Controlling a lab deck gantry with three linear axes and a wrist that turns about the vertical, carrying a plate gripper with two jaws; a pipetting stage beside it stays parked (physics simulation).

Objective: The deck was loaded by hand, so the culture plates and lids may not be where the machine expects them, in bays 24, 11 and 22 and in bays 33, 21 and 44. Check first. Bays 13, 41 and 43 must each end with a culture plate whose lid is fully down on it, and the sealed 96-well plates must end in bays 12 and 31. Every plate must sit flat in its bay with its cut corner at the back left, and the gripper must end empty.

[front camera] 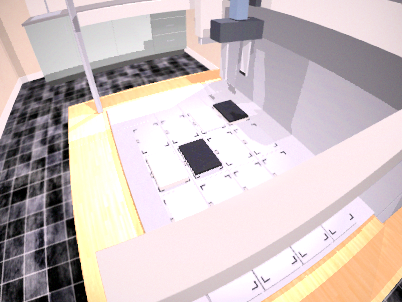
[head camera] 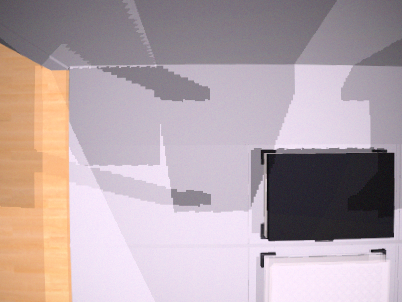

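Pixels of known places: gripper, fingertip midpoint: [front camera: 233, 75]; robot's base at its link origin: [front camera: 134, 130].
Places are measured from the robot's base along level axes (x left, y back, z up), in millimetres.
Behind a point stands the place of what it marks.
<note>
My gripper [front camera: 234, 76] {z 160, x 364, y -64 mm} hangs high at the back right of the deck in the front view. Its two jaws stand apart with no plate visible between them. It does not show in the head view. A dark-topped plate [front camera: 230, 110] {z 17, x 362, y -68 mm} [head camera: 330, 196] {z 17, x 364, y -61 mm} lies in a bay near the grey wall, with a thin pale edge along its left side in the head view. A white plate with a faint well pattern [head camera: 327, 281] {z 14, x 278, y -60 mm} lies in the bay below it there, partly cut off. Another dark-topped plate [front camera: 200, 156] {z 17, x 149, y -237 mm} lies mid-deck, beside a white plate [front camera: 170, 172] {z 14, x 46, y -254 mm}. Cut corners and bay numbers are not readable.
A grey wall [front camera: 340, 95] {z 230, x 500, y -389 mm} [head camera: 225, 32] {z 64, x 500, y 46 mm} stands beside the deck. A wooden border [front camera: 95, 185] {z -10, x -173, y -183 mm} [head camera: 52, 225] {z -10, x 328, y 229 mm} runs along the deck. A pale beam [front camera: 215, 235] {z 400, x -34, y -621 mm} crosses the front and hides some bays. A slim post [front camera: 85, 55] {z 246, x -97, y 207 mm} stands at the back left. Several marked bays show corner brackets.
</note>
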